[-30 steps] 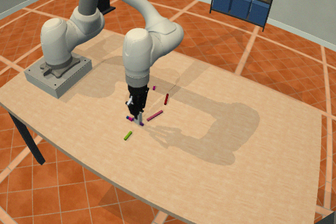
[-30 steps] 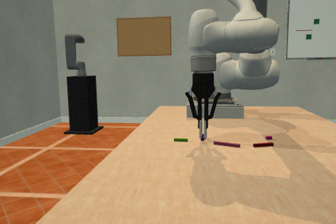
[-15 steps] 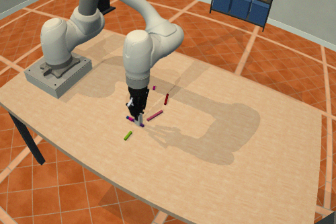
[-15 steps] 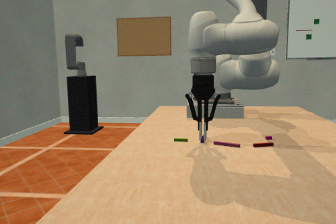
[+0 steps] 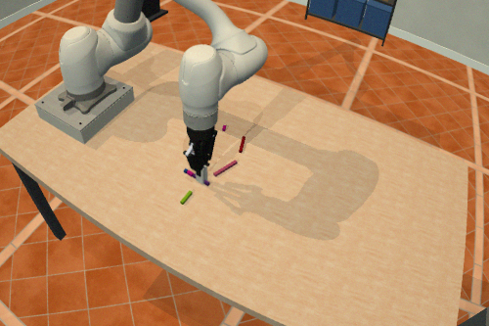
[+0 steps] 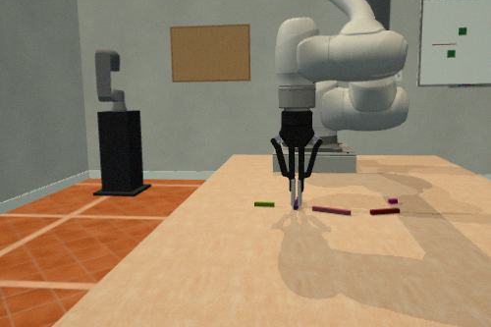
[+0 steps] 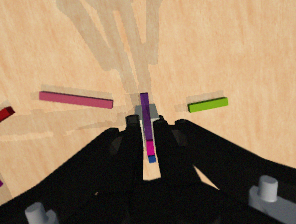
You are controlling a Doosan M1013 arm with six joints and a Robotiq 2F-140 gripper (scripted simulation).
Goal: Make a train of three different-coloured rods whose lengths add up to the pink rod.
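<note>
Right now my hand is 30 mm above the purple rod. Round my hand: pink rod 40 mm ahead, 80 mm to the left, 30 mm below; then lime rod 80 mm to the right, 30 mm below; then blue rod 60 mm behind, 30 mm below.
</note>
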